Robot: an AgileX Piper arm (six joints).
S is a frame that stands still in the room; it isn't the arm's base.
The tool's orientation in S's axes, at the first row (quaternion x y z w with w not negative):
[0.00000 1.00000 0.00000 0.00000]
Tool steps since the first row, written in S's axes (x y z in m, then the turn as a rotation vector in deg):
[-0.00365 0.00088 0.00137 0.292 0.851 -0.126]
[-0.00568 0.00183 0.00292 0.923 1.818 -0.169]
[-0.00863 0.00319 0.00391 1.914 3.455 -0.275]
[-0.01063 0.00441 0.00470 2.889 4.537 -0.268]
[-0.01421 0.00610 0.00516 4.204 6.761 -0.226]
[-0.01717 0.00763 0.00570 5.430 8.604 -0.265]
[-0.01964 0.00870 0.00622 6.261 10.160 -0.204]
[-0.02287 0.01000 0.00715 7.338 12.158 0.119]
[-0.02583 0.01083 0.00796 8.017 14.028 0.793]
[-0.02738 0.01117 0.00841 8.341 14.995 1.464]
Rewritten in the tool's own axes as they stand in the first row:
[0.00365 0.00088 -0.00137 -0.292 0.851 0.126]
[0.00568 0.00183 -0.00292 -0.923 1.818 0.169]
[0.00863 0.00319 -0.00391 -1.914 3.455 0.275]
[0.01063 0.00441 -0.00470 -2.889 4.537 0.268]
[0.01421 0.00610 -0.00516 -4.204 6.761 0.226]
[0.01717 0.00763 -0.00570 -5.430 8.604 0.265]
[0.01964 0.00870 -0.00622 -6.261 10.160 0.204]
[0.02287 0.01000 -0.00715 -7.338 12.158 -0.119]
[0.02583 0.01083 -0.00796 -8.017 14.028 -0.793]
[0.02738 0.01117 -0.00841 -8.341 14.995 -1.464]

